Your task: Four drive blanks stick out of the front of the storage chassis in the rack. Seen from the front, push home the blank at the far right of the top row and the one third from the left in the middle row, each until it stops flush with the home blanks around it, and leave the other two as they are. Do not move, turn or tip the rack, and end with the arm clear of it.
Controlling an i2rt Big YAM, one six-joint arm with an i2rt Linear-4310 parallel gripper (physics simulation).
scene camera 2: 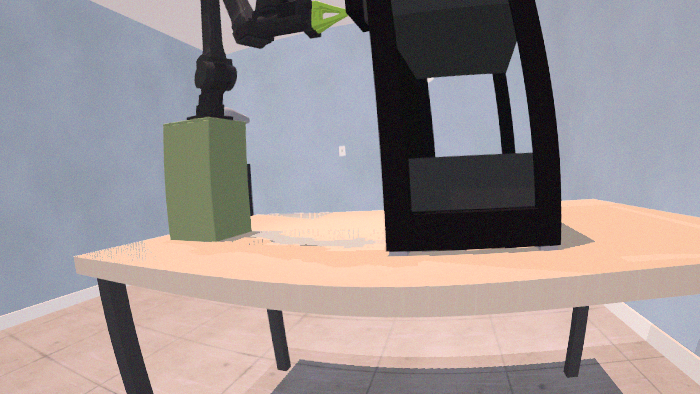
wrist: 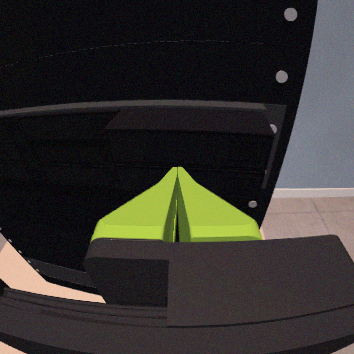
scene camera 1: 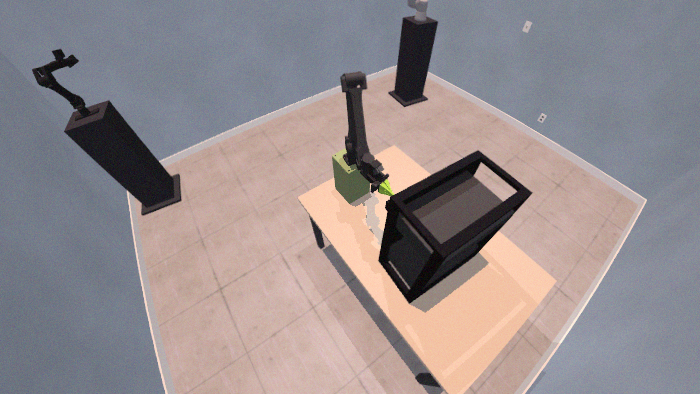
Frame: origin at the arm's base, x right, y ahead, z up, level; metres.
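Where they show: gripper, fingertip midpoint: [wrist: 176, 175]; arm's base, link origin: [scene camera 2: 209, 122] [scene camera 1: 354, 158].
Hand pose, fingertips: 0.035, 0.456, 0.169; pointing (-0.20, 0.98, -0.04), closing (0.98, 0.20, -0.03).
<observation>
Each offset is from my fingertips to the top centre of the thing, as dx, dy, dz. Level surfaces: height alone.
The black rack [scene camera 1: 505, 173] [scene camera 2: 400, 150] [wrist: 285, 95] stands upright on the table. In the wrist view the chassis front is very dark; the blank @[-0.002, +0.075, +0.024] [wrist: 190, 145] at the far right of its top row sticks out, its upper face showing as a lighter strip. My gripper [scene camera 1: 393, 194] [scene camera 2: 345, 12] [wrist: 176, 175] is shut with nothing between its green fingers. Its tips point at the rack front and overlap the lower edge of that blank in the wrist view; contact cannot be told. The other blanks are too dark to make out, and the scene views do not show the chassis face.
The arm stands on a green pedestal [scene camera 1: 345, 180] [scene camera 2: 187, 180] at the end of the wooden table @[dz -0.486] [scene camera 1: 490, 325] [scene camera 2: 325, 272], facing the rack front. Round screws @[+0.066, +0.070, +0.053] [wrist: 281, 76] line the rack's right rail. Two dark columns [scene camera 1: 120, 155] [scene camera 1: 415, 60] carrying other arms stand on the floor away from the table.
</observation>
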